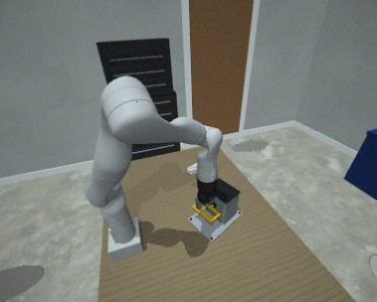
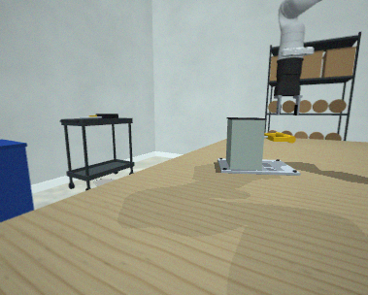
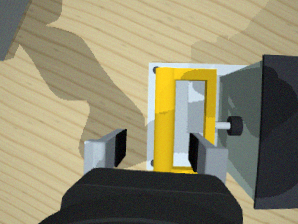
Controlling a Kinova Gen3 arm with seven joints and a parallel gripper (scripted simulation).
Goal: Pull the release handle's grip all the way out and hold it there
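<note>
Right now my hand is 9 cm short of the light base plate, 4 cm to the right of it and 19 cm above it.
</note>
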